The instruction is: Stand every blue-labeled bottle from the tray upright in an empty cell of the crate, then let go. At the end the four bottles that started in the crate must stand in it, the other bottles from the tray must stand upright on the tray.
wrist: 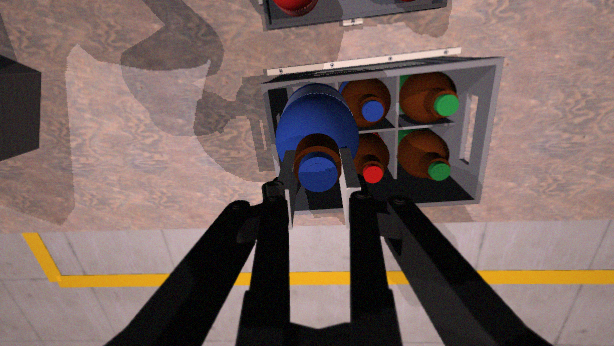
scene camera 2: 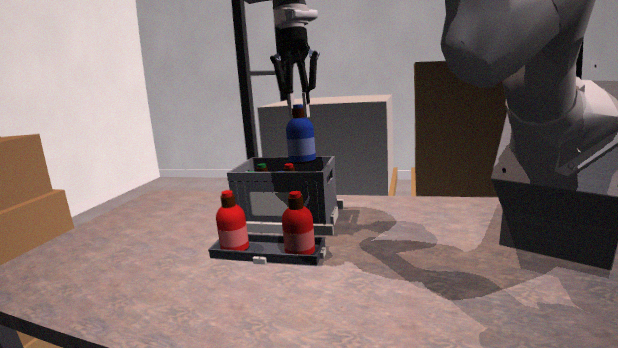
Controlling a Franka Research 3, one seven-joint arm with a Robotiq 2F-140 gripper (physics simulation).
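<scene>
My gripper [scene camera 2: 299, 107] [wrist: 317, 165] is shut on the neck of the blue-labeled bottle [scene camera 2: 300, 140] [wrist: 317, 120], holding it upright. In the scene view the bottle's base is near the rim height of the crate [scene camera 2: 327, 200] [wrist: 492, 100]. In the wrist view it covers the crate's left column. Four bottles stand in the crate: one with a blue cap [wrist: 373, 110], one with a red cap [wrist: 373, 172], and two with green caps [wrist: 446, 105] [wrist: 439, 170]. Two red bottles [scene camera 2: 232, 222] [scene camera 2: 298, 225] stand upright on the tray [scene camera 2: 265, 256] [wrist: 320, 21].
A white-grey rail [scene camera 2: 280, 227] [wrist: 360, 62] runs along the crate's tray side. The robot's dark base block [scene camera 2: 555, 225] [wrist: 17, 110] is on the table at the right of the scene view. Cardboard boxes [scene camera 2: 30, 200] stand at the left, and a large grey box [scene camera 2: 355, 145] stands behind the crate.
</scene>
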